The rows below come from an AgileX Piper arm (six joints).
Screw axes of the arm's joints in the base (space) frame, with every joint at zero. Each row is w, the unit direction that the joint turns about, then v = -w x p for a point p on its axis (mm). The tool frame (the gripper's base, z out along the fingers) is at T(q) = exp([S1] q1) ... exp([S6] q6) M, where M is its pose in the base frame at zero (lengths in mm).
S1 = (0, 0, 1, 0, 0, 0)
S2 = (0, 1, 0, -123, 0, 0)
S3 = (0, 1, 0, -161.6, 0, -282.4)
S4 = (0.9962, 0, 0.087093, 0, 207.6, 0)
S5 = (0, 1, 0, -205.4, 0, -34.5)
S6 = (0.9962, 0, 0.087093, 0, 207.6, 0)
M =
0.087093 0 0.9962 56.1
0 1 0 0
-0.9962 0 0.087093 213.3
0 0 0 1
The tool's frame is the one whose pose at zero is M.
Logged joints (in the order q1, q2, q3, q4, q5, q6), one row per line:
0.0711 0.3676 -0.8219 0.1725 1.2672 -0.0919
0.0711 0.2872 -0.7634 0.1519 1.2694 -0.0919
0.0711 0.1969 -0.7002 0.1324 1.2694 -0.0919
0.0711 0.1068 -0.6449 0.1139 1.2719 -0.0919
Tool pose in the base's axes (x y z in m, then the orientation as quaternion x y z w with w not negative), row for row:
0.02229 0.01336 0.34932 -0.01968 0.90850 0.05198 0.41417
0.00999 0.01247 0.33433 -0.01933 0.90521 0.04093 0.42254
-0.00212 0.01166 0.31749 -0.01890 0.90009 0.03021 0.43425
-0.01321 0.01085 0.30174 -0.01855 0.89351 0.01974 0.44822
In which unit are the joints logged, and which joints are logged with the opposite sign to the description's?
The joints are logged in radians. Opposite sign: q1.
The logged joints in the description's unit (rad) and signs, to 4 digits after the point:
-0.0711 0.3676 -0.8219 0.1725 1.2672 -0.0919
-0.0711 0.2872 -0.7634 0.1519 1.2694 -0.0919
-0.0711 0.1969 -0.7002 0.1324 1.2694 -0.0919
-0.0711 0.1068 -0.6449 0.1139 1.2719 -0.0919

